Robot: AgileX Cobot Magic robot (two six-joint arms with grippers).
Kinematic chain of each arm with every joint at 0, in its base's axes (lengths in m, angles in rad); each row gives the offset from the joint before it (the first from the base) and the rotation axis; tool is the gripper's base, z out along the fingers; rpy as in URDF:
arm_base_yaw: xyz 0 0 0.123 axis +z
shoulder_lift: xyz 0 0 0 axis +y
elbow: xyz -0.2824 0 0.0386 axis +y
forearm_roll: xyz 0.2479 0 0.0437 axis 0.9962 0 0.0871
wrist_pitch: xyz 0 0 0 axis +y
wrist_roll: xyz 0.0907 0 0.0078 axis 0.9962 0 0.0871
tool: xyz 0 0 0 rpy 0 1.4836 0
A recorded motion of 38 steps. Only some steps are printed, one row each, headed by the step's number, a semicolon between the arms.
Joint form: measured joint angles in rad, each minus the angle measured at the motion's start. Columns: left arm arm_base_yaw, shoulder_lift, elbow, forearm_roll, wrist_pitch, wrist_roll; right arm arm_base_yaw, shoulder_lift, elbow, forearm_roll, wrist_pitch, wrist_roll.
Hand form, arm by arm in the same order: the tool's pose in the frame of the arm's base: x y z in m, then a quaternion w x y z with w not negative. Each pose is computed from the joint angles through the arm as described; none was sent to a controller.
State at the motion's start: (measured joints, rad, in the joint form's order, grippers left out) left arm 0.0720 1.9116 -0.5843 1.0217 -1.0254 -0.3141; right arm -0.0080 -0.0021 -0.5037 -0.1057 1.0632 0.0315
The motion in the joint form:
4: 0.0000 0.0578 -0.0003 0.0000 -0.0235 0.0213; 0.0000 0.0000 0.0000 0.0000 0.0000 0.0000
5: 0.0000 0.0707 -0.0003 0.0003 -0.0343 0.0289; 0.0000 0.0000 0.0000 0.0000 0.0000 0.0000
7: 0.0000 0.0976 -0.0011 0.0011 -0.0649 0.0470; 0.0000 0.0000 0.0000 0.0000 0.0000 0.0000
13: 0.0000 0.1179 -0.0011 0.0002 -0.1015 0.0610; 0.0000 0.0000 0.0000 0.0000 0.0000 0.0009
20: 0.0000 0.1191 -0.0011 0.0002 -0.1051 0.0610; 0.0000 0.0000 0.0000 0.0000 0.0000 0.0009
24: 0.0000 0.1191 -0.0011 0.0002 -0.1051 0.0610; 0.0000 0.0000 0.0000 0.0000 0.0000 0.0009
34: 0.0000 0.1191 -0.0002 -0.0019 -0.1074 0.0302; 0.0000 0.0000 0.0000 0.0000 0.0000 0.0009
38: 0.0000 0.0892 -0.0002 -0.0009 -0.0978 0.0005; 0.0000 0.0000 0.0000 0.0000 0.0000 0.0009
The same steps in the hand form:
4: 0.2900 -0.0465 0.1000 0.51193 0.32020 0.75925 -0.24279; -0.0060 -0.0084 0.2784 0.52279 0.01906 0.85097 -0.04664
5: 0.2897 -0.0470 0.0972 0.51151 0.32092 0.75815 -0.24613; -0.0060 -0.0084 0.2784 0.52279 0.01906 0.85097 -0.04664
7: 0.2892 -0.0482 0.0922 0.51389 0.32282 0.75299 -0.25440; -0.0060 -0.0084 0.2784 0.52279 0.01906 0.85097 -0.04664
13: 0.2888 -0.0494 0.0895 0.52023 0.32254 0.74552 -0.26368; -0.0060 -0.0084 0.2784 0.52281 0.01945 0.85096 -0.04640
20: 0.2888 -0.0496 0.0895 0.52095 0.32213 0.74480 -0.26480; -0.0060 -0.0084 0.2784 0.52281 0.01945 0.85096 -0.04640
24: 0.2888 -0.0496 0.0895 0.52095 0.32213 0.74480 -0.26480; -0.0060 -0.0084 0.2784 0.52281 0.01945 0.85096 -0.04640
34: 0.2887 -0.0496 0.0896 0.51758 0.30947 0.74948 -0.27317; -0.0060 -0.0084 0.2784 0.52281 0.01945 0.85096 -0.04640
38: 0.2895 -0.0492 0.0973 0.52118 0.30391 0.74924 -0.27321; -0.0060 -0.0084 0.2784 0.52281 0.01945 0.85096 -0.04640

